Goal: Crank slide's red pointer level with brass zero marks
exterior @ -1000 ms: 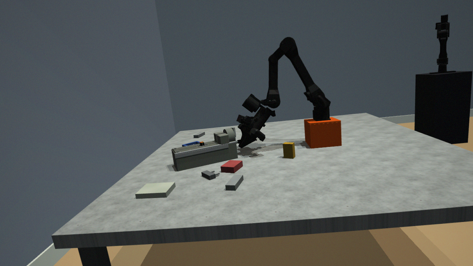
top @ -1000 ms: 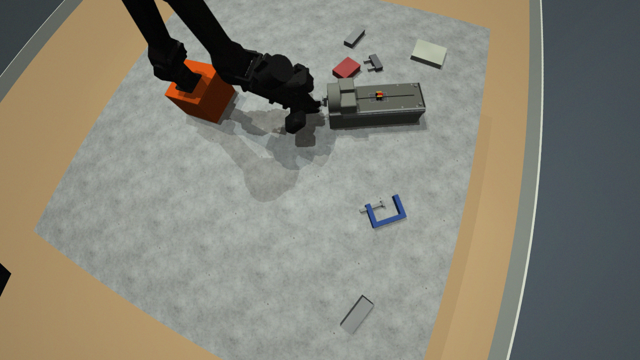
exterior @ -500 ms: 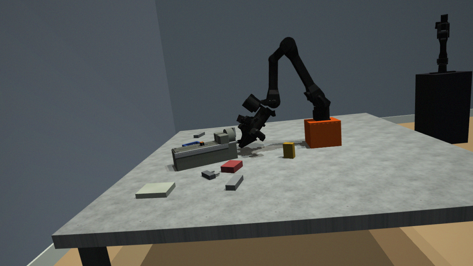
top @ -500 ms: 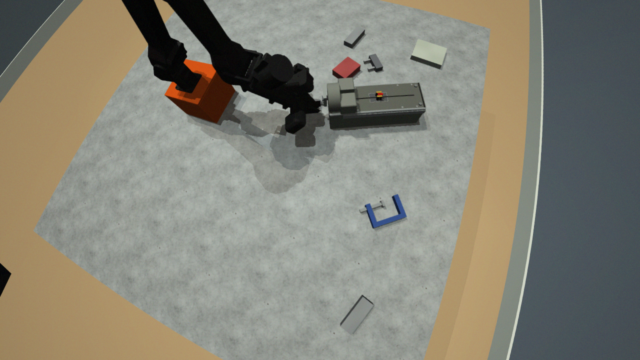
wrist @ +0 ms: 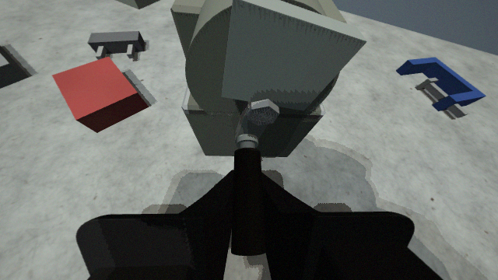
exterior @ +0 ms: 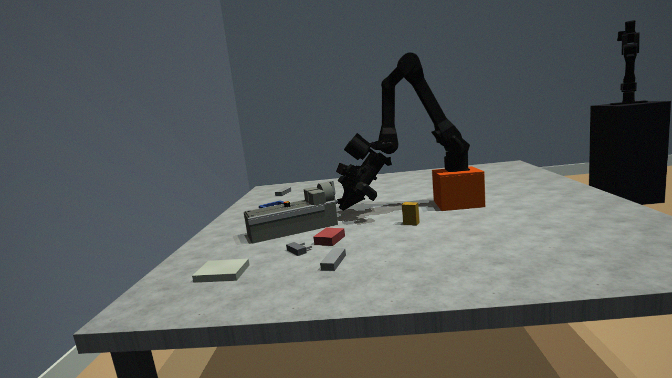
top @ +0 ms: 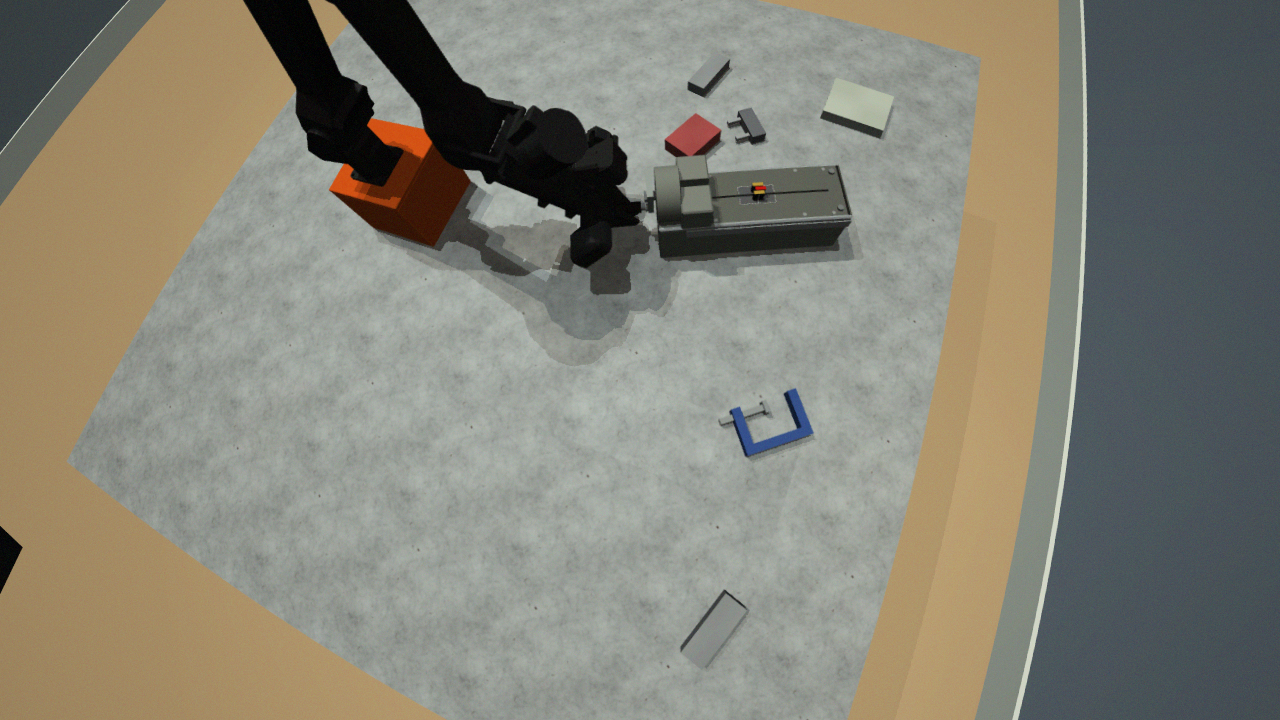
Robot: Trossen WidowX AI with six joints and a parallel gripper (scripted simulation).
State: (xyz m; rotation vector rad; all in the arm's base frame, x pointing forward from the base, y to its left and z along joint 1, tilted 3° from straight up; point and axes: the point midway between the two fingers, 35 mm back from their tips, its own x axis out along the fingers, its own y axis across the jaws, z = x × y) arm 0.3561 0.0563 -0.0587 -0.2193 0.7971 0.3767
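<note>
Now: the black crank handle 20 mm behind my gripper tip, 10 mm to the right of it and 30 mm above it. The rest, counted from my gripper tip: red pointer (160 mm ahead, 70 mm to the left, 50 mm above); then yellow block (200 mm behind, 100 mm to the left); then red block (20 mm ahead, 180 mm to the left, 20 mm below).
</note>
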